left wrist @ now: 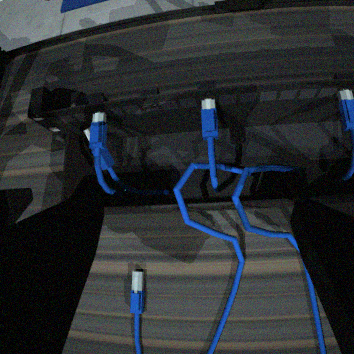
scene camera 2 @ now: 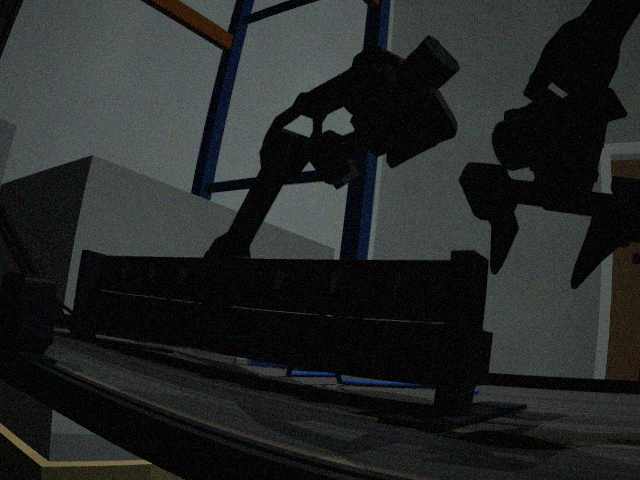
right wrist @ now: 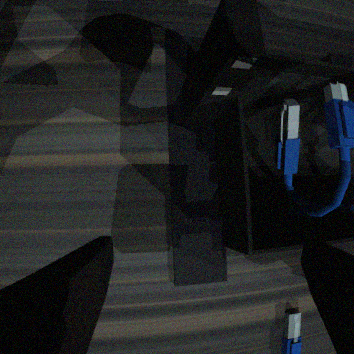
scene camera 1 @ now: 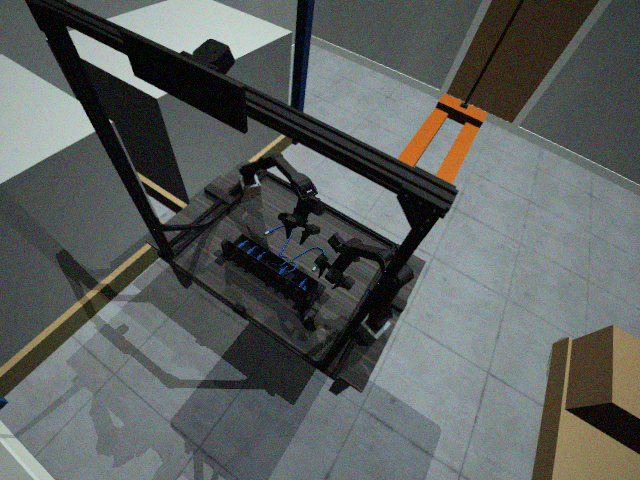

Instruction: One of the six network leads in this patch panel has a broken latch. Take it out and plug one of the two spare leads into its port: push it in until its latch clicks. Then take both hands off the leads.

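Frame: origin at the left arm's base, x ahead, y left, z up, level; centimetres.
Where they show: left gripper, between the fingertips: [left wrist: 200, 206] [scene camera 2: 361, 175] [scene camera 1: 293, 241]; right gripper, between the fingertips: [left wrist: 6, 193] [scene camera 2: 532, 278] [right wrist: 209, 250] [scene camera 1: 325, 283]; left arm's base, origin of its link: [scene camera 1: 249, 180]; right arm's base, origin of its link: [scene camera 1: 375, 322].
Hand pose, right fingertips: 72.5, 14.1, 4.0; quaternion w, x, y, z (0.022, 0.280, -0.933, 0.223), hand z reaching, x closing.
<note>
Each offset is from my right fingertips to the top centre of the thing, as dx, dy, dz. "*": to the spot under its first point. Level surfaces: height alone.
The dark patch panel [scene camera 1: 227, 249] [scene camera 2: 279, 281] [left wrist: 44, 104] stands on the table with blue leads along it. Two leads at one end, one lead {* -4.2, -9.8, -1.4} [left wrist: 98, 132] [right wrist: 340, 122] and another lead [left wrist: 107, 156] [right wrist: 291, 155], are close together; the second looks tilted in the left wrist view. A middle lead {-11.9, -16.6, -1.4} [left wrist: 209, 121] stands upright. One spare lead's plug {-40.7, -12.8, -9.6} [scene camera 1: 267, 232] and another plug {-13.9, +2.5, -9.6} [scene camera 1: 314, 268] [left wrist: 137, 295] [right wrist: 293, 332] lie on the table. The broken latch cannot be made out. My left gripper [scene camera 1: 295, 238] [left wrist: 200, 206] is open above the cables. My right gripper [scene camera 1: 327, 281] [scene camera 2: 534, 279] [right wrist: 209, 250] is open and empty beside the panel's end.
Blue cables {* -21.4, -7.0, -10.1} [left wrist: 240, 260] loop across the table {dz -10.9} [left wrist: 175, 290] in front of the panel. A black gantry frame [scene camera 1: 330, 142] spans over the table. Both arms reach in from the table's far side in scene camera 1. An orange pallet jack [scene camera 1: 460, 149] stands beyond.
</note>
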